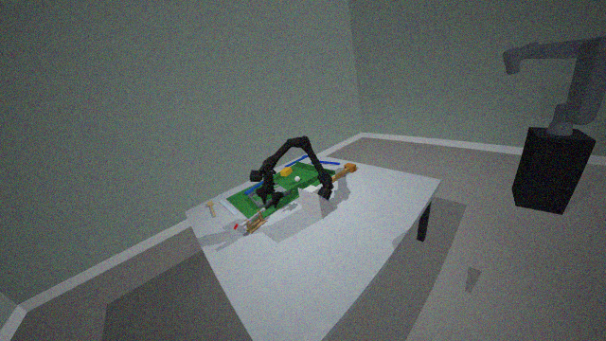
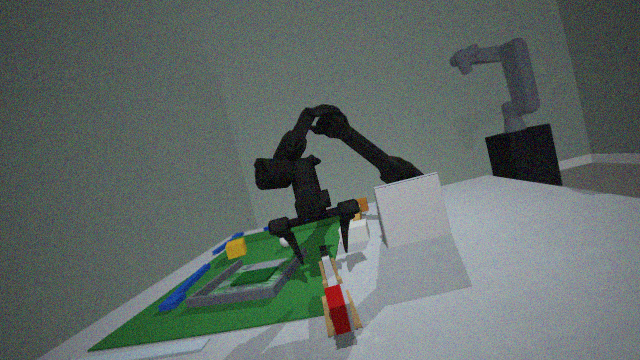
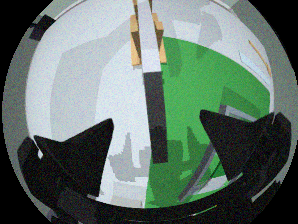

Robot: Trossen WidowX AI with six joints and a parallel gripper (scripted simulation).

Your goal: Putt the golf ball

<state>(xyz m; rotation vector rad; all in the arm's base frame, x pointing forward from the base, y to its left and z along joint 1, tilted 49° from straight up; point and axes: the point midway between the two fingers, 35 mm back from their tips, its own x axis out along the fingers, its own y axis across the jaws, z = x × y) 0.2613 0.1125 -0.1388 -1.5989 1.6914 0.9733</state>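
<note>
The white block is 280 mm to the right of my gripper tip, 80 mm behind it and 30 mm below it. Round my gripper tip: yellow block 440 mm to the right, 330 mm ahead, 30 mm below; red putter 110 mm to the left, 10 mm behind, 10 mm above; white golf ball 380 mm to the right, 140 mm ahead, 30 mm below.
</note>
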